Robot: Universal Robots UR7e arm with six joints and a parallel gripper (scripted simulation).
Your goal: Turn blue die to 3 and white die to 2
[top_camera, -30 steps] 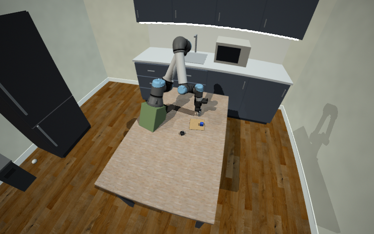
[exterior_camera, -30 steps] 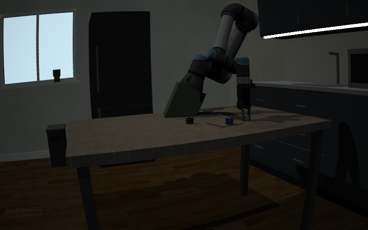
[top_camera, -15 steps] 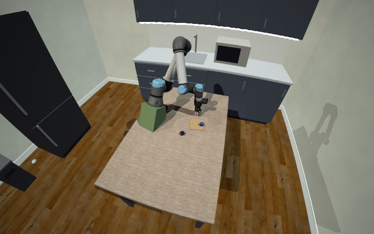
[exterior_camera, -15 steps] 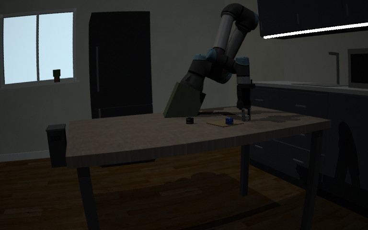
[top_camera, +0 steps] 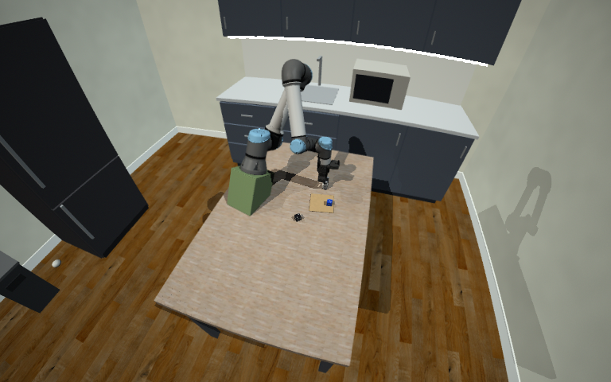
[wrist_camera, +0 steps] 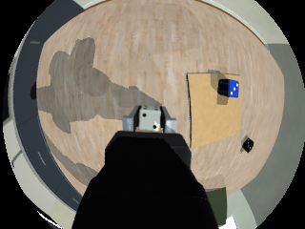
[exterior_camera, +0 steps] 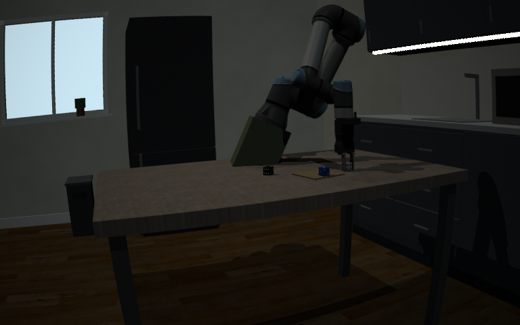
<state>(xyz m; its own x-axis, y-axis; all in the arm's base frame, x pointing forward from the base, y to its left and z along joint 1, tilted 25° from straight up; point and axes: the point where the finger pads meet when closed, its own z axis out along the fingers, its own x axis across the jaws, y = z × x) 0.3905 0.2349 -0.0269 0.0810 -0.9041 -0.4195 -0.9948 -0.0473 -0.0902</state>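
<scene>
Right now my hand is 2 cm short of the tan mat, 14 cm to the left of it and 2 cm above it. Also, from my hand: black die 6 cm behind, 30 cm to the right, 1 cm below; white die 1 cm behind, 1 cm below; blue die 7 cm ahead, 13 cm to the right.
</scene>
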